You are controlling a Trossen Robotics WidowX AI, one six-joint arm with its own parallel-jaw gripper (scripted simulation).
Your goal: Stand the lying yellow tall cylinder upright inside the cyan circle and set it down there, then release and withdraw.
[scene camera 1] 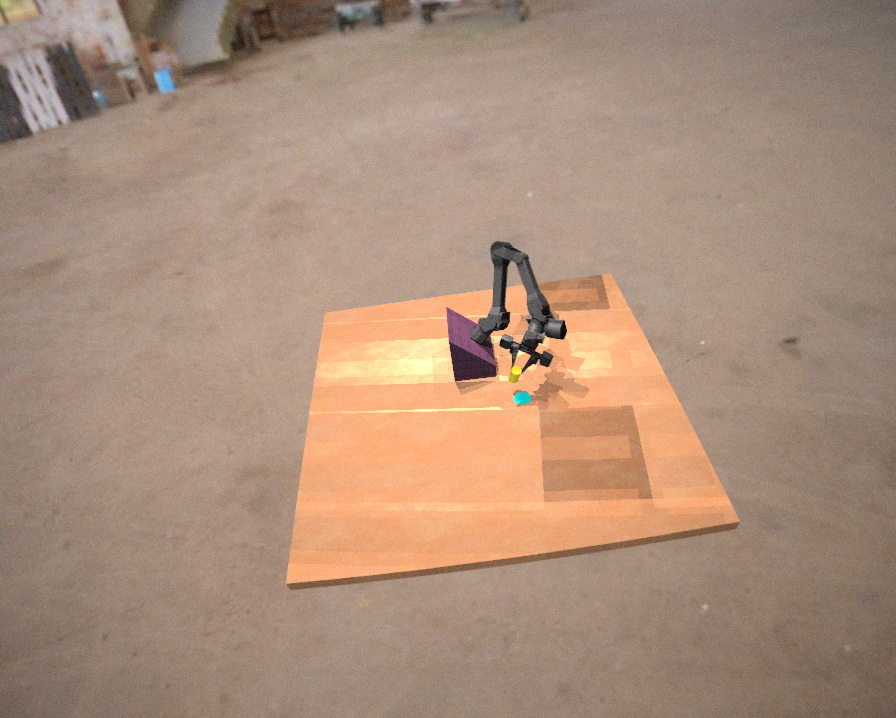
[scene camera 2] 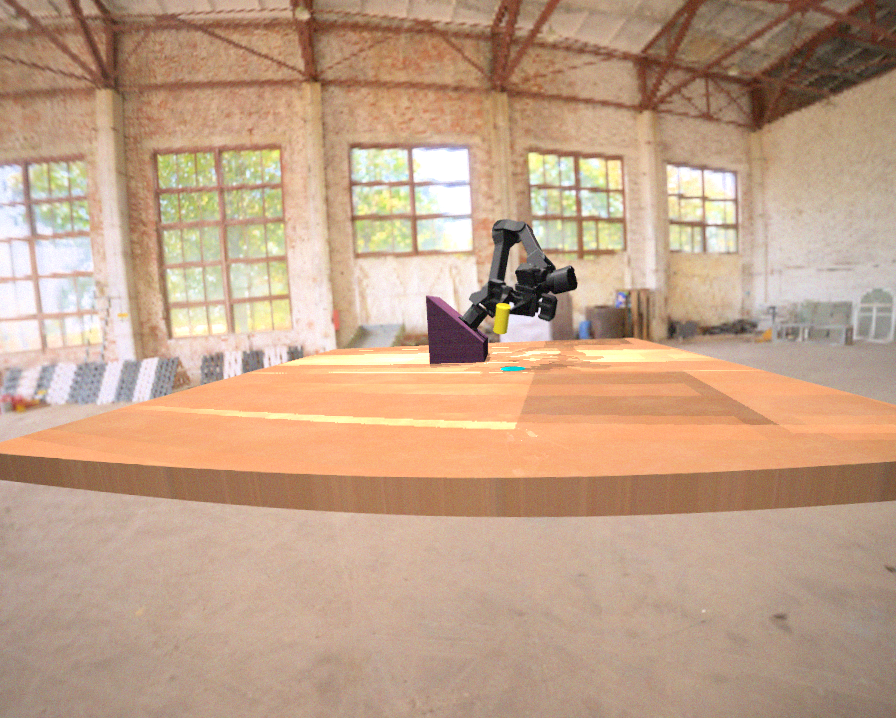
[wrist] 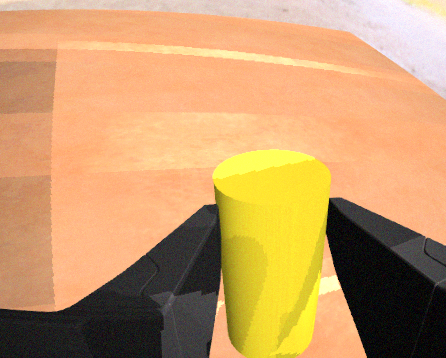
The gripper carries a yellow cylinder.
The gripper is seen too in scene camera 1 and in the wrist view.
